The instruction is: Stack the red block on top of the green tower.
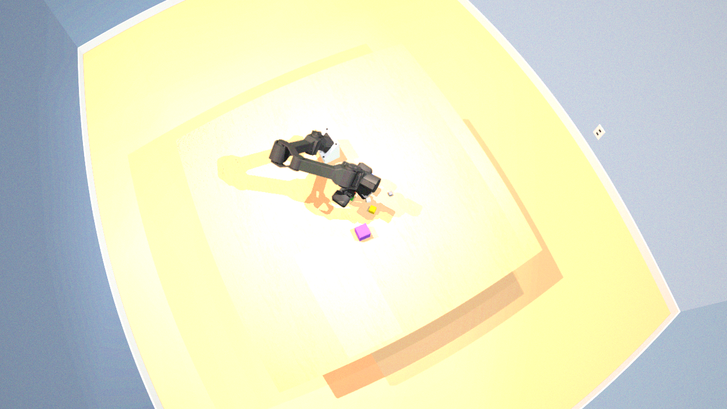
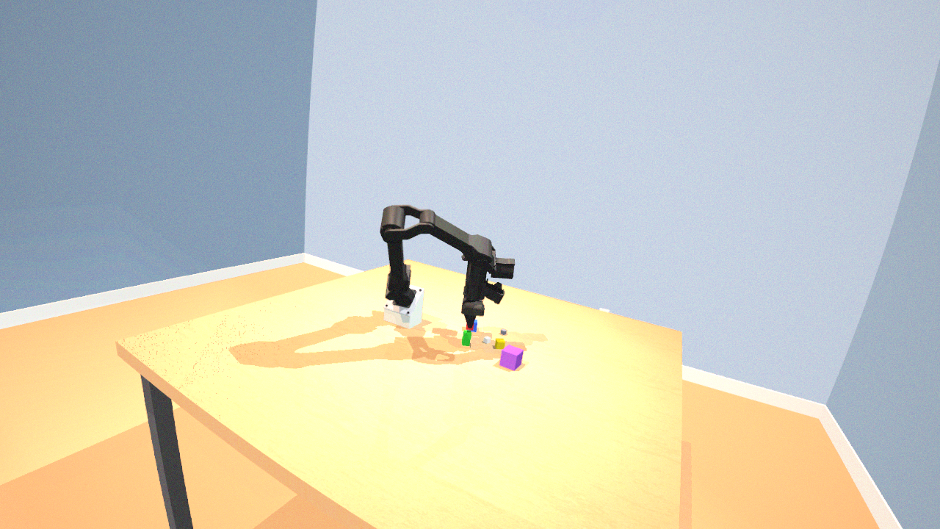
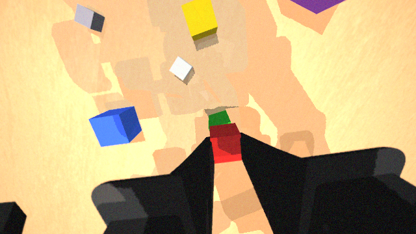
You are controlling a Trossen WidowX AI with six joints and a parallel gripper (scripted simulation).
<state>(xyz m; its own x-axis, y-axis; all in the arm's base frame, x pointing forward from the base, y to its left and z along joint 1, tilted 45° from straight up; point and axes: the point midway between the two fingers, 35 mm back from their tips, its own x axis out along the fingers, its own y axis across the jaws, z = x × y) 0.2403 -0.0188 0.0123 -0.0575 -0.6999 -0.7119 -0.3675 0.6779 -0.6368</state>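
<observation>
Right now my gripper tip is 5 cm to the right of the small white block, 5 cm above it and 4 cm short of it. The rest, counted from my gripper tip: blue block: 11 cm to the left, 4 cm below, 3 cm behind; then red block: right at my gripper tip; then yellow block: 9 cm ahead, 5 cm below, 4 cm to the left.
</observation>
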